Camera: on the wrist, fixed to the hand. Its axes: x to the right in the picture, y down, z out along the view.
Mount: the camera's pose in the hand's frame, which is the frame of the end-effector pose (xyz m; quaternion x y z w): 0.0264 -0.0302 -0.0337 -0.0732 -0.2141 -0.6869 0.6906
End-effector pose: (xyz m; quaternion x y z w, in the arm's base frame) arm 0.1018 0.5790 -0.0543 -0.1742 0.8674 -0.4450 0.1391
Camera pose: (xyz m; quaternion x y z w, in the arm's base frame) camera 0.0701 0.5757 -0.0128 0.8216 -0.4821 0.3021 0.0366
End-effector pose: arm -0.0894 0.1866 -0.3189 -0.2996 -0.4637 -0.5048 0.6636
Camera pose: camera -0.1059 0.1377 -0.3100 0.0450 0.6312 0.7743 0.0097
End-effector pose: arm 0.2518 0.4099 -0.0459 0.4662 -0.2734 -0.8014 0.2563
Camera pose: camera 0.2655 0.4073 -0.0964 -0.3194 -0.1352 0.8493 0.3979
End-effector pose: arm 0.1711 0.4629 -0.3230 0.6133 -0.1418 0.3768 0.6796
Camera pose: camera 0.2006 0.5046 -0.3347 0.5519 0.1503 -0.3483 0.7427
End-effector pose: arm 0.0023 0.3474 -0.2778 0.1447 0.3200 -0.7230 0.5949
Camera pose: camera -0.0389 0.3512 -0.3100 0.3182 -0.2460 0.9155 0.0067
